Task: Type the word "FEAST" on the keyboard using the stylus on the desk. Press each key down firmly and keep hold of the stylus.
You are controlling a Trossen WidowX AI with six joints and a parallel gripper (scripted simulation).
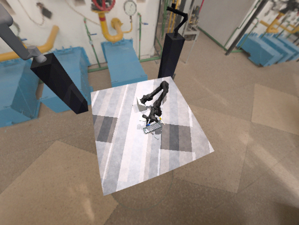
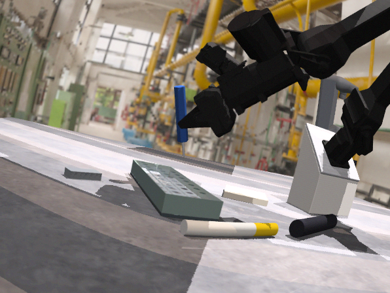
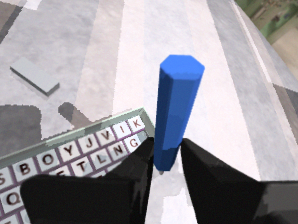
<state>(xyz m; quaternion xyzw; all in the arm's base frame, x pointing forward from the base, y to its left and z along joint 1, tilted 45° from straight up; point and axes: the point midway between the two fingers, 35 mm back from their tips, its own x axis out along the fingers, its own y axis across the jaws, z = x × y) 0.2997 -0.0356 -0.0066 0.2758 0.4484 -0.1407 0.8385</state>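
Right now the grey stylus tip is 2 cm behind my gripper tip, 1 cm to the right of it and 4 cm below it. The rest, counted from my gripper tip: blue stylus 1 cm behind, 1 cm below; then grey block 15 cm ahead, 6 cm to the left, 10 cm below; then cream block 15 cm behind, 10 cm below.
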